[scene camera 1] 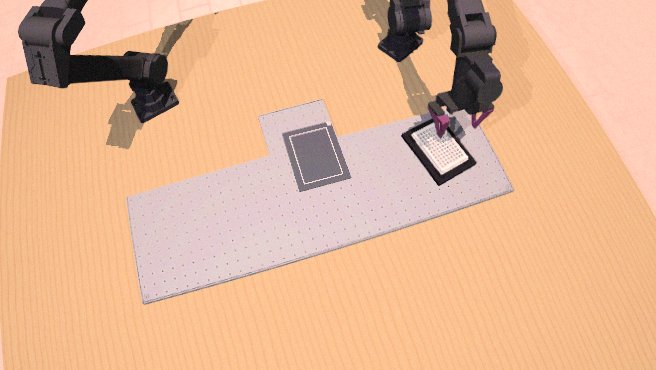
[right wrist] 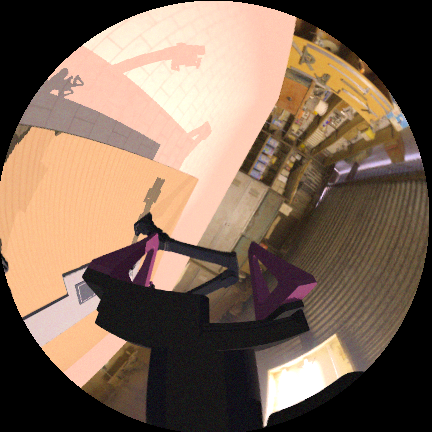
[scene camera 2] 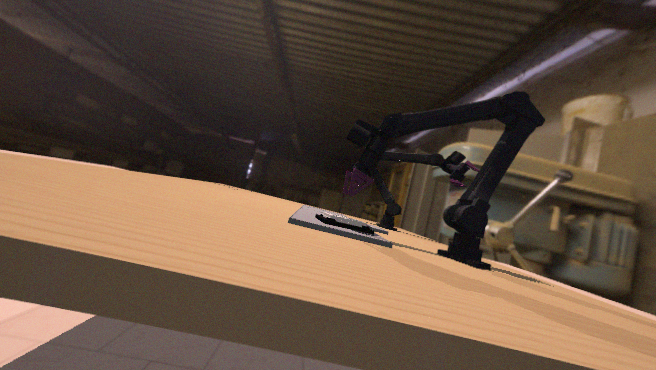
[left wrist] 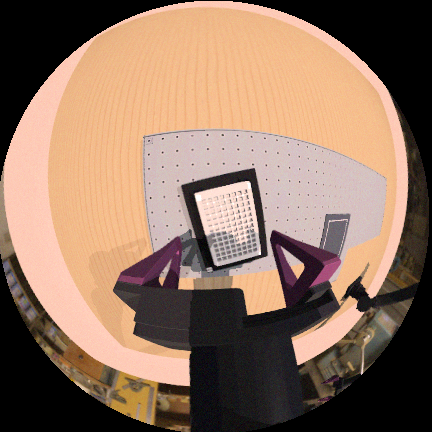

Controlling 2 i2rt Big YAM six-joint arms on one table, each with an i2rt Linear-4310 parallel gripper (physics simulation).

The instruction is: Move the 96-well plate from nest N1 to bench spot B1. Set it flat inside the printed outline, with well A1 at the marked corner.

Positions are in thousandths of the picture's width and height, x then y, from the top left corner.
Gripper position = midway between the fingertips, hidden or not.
Note:
My left gripper (scene camera 1: 696,355) is open, holding nothing. Also in view: a white well plate (scene camera 1: 678,415). My right gripper (right wrist: 473,561) is open, holding nothing. Further things: a B1 outline (left wrist: 777,524) and a black N1 pad (left wrist: 538,411).
The white well plate also shows in the left wrist view (left wrist: 527,494). My left gripper is seen too in the left wrist view (left wrist: 524,552).

